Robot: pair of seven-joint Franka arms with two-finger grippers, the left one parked.
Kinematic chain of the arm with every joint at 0, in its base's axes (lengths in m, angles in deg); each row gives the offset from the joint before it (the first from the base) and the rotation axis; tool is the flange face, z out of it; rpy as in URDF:
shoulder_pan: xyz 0 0 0.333 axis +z
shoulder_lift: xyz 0 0 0 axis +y
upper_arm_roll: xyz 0 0 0.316 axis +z
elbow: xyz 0.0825 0 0 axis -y
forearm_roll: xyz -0.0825 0 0.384 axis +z
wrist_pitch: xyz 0 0 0 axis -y
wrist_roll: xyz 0.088 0 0 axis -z
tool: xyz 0 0 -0.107 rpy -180 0 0
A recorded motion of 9 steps. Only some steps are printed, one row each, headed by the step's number.
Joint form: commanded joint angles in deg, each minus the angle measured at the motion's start. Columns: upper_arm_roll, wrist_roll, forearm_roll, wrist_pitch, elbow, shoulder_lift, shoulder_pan.
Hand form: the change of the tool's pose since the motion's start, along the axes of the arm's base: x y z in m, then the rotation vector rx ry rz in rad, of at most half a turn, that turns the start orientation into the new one. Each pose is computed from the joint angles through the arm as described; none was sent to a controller.
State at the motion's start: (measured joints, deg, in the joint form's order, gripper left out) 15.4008 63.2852 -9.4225 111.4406 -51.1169 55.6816 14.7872
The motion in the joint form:
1: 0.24 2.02 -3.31 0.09 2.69 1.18 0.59
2: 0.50 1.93 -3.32 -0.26 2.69 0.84 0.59
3: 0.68 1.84 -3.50 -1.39 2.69 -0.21 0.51
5: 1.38 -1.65 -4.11 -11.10 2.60 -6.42 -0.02
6: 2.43 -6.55 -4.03 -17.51 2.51 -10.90 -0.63
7: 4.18 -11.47 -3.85 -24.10 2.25 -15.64 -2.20
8: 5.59 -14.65 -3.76 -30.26 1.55 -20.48 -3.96
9: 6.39 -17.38 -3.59 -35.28 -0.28 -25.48 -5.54
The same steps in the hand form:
1: 0.0049 0.0033 0.0066 -0.0293 -0.0450 -0.0182
2: 0.0036 0.0049 0.0111 -0.0271 -0.0445 -0.0141
3: 0.0017 0.0041 0.0239 -0.0317 -0.0456 -0.0112
5: -0.0172 -0.0073 0.0922 -0.0865 -0.0048 0.0514
6: -0.0358 -0.0147 0.1419 -0.1086 0.0201 0.1383
7: -0.0575 -0.0293 0.1928 -0.1221 0.0491 0.2201
8: -0.0818 -0.0474 0.2395 -0.1407 0.0772 0.2665
9: -0.1082 -0.0644 0.2780 -0.1656 0.1032 0.3033

